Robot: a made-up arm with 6 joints.
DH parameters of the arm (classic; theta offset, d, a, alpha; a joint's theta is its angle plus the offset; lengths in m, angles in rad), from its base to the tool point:
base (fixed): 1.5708 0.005 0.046 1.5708
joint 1: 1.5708 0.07 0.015 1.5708
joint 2: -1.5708 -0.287 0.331 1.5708
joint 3: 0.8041 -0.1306 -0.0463 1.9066
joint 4: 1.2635 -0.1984 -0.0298 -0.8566
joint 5: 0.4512 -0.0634 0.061 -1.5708
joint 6: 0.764 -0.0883 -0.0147 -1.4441
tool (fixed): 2.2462 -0.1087 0 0
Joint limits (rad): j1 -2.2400..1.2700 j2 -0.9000..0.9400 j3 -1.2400..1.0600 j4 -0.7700..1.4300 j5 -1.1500..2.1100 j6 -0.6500..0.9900
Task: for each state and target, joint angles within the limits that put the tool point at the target. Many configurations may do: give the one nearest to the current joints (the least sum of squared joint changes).
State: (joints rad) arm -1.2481 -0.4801 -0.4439 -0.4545 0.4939 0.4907
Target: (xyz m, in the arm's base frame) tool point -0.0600 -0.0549 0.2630
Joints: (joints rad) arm -1.6227 -0.3694 0.2759 0.0233 0.4409 0.1174
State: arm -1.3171 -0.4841 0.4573 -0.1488 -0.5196 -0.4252
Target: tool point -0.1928 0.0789 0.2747
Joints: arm -1.4840 -0.1583 0.5162 -0.1985 -0.4407 -0.5593
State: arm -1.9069 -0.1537 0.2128 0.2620 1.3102 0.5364
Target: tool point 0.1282 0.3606 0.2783
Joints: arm -2.2278 0.1607 0.7229 0.3901 1.8380 0.7117
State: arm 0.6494 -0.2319 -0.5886 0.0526 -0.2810 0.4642
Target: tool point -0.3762 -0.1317 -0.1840
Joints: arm 0.4333 -0.2995 -1.2333 -0.0934 -0.5943 0.6479
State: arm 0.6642 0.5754 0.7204 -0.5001 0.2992 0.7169
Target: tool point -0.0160 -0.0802 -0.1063
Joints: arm 0.7064 0.3755 0.5946 -0.7700 0.6096 0.9900
